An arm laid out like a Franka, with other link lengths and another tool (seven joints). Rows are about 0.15 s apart.
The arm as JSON. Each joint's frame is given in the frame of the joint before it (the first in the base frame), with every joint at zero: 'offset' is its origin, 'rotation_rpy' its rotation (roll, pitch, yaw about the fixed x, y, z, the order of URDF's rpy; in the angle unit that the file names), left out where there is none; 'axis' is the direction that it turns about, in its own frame. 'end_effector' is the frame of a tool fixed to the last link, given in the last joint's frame.
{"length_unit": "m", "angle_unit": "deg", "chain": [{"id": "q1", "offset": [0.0, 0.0, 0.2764], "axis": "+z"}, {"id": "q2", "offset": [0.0, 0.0, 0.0], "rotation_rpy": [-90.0, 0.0, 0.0], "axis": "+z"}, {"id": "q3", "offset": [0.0, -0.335, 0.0], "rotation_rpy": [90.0, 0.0, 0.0], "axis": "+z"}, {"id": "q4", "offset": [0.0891, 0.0, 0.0], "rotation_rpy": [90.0, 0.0, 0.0], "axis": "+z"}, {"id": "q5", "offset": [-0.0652, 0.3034, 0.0], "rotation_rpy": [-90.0, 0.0, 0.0], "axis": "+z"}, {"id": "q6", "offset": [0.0, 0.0, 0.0], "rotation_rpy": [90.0, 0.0, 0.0], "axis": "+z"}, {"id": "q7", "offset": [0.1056, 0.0, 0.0], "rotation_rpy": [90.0, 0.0, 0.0], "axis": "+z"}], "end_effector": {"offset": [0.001, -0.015, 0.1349], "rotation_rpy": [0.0, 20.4, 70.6]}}
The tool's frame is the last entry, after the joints.
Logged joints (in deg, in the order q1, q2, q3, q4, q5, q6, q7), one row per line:
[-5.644 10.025 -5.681 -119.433 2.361 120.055 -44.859]
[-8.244 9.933 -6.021 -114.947 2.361 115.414 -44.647]
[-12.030 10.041 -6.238 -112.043 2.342 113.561 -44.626]
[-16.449 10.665 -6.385 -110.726 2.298 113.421 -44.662]
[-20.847 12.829 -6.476 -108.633 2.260 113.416 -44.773]
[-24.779 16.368 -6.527 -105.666 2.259 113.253 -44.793]
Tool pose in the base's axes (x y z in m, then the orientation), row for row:
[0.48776 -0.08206 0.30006 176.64 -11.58 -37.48]
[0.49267 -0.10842 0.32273 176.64 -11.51 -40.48]
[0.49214 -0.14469 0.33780 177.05 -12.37 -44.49]
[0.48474 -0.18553 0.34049 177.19 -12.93 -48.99]
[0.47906 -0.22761 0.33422 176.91 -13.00 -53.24]
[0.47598 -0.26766 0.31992 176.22 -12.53 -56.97]
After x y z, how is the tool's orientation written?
As angles about the fixed x, y, z axes (roll, pitch, yaw), in degrees.
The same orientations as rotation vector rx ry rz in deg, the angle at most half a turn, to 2 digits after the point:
[163.16 -55.90 14.94]
[161.46 -60.08 14.54]
[158.93 -65.52 15.57]
[155.75 -71.48 15.93]
[152.41 -76.98 15.33]
[149.28 -81.70 13.74]

